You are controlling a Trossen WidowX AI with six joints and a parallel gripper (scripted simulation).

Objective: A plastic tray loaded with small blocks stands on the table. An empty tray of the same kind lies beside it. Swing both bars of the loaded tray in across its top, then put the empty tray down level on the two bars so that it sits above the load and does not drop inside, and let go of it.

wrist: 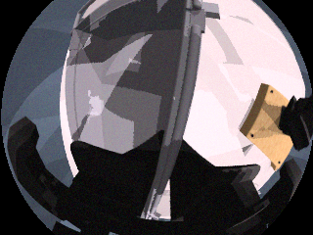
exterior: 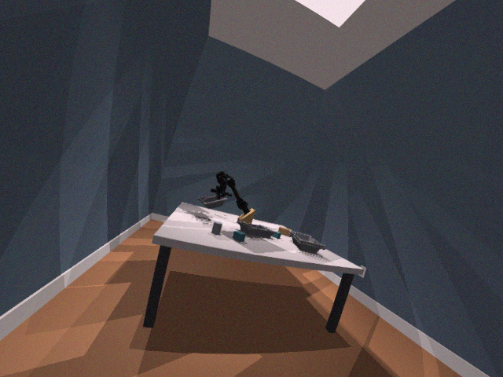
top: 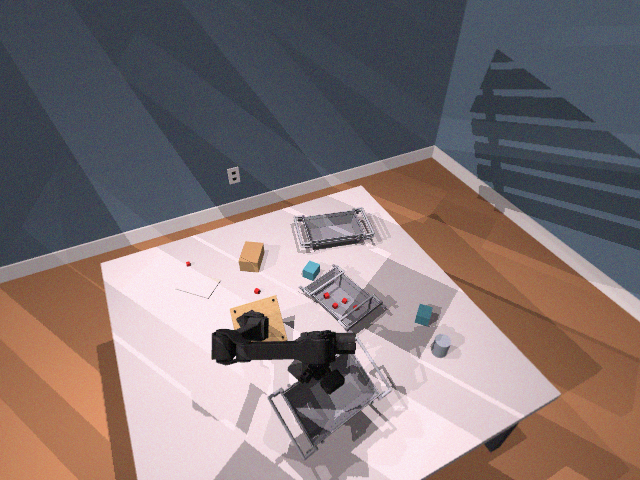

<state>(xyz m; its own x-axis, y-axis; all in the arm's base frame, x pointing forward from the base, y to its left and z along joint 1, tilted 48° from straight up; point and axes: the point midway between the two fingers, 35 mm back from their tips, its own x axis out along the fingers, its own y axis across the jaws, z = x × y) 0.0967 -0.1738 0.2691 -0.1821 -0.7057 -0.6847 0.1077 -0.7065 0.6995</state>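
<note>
The plastic tray is 70 mm to the right of my gripper tip and 10 mm ahead of it. Round my gripper tip: tan block (680 mm to the left, 120 mm below, 80 mm ahead); grey cylinder (470 mm ahead, 120 mm below, 70 mm to the right); flat cream card (670 mm to the left, 160 mm behind, 150 mm below).
</note>
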